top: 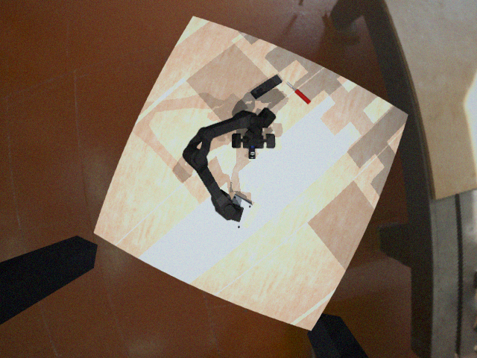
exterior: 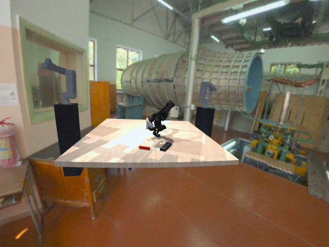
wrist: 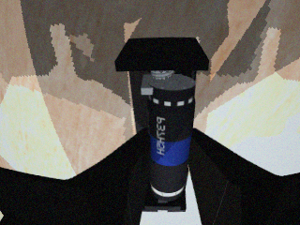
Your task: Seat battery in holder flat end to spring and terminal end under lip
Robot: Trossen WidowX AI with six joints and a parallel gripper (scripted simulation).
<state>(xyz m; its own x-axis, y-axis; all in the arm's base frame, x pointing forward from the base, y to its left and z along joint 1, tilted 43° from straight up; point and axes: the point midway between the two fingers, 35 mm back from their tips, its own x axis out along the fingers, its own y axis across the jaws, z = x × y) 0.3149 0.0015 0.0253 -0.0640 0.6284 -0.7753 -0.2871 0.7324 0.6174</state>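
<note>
The battery is 10 mm above my gripper tip. Round my gripper tip: red-handled screwdriver 330 mm ahead, 130 mm to the right.
</note>
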